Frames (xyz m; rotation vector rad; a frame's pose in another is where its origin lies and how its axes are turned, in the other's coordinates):
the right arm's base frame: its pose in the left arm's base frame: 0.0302 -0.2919 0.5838 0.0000 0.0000 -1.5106
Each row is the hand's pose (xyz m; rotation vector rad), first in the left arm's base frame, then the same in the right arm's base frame.
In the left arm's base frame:
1: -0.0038 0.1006 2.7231 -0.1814 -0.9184 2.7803
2: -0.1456 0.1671 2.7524 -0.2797 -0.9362 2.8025
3: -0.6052 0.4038 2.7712 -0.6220 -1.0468 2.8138
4: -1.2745 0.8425 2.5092 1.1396 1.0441 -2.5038
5: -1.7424 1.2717 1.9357 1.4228 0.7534 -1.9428
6: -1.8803 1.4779 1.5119 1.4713 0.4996 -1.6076
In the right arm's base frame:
1: -0.3938 -0.0103 2.1393 -0.3958 0.6309 -1.7774
2: -0.4687 -0.1479 2.1686 -0.3435 0.6847 -1.7386
3: -0.7327 -0.5924 2.1874 -0.1999 0.8976 -1.6072
4: -1.2108 -1.2341 1.9254 0.0875 1.1829 -1.2443
5: -1.6674 -1.6753 1.3519 0.4327 1.2696 -0.7181
6: -1.8815 -1.8006 0.9281 0.6376 1.2008 -0.3715

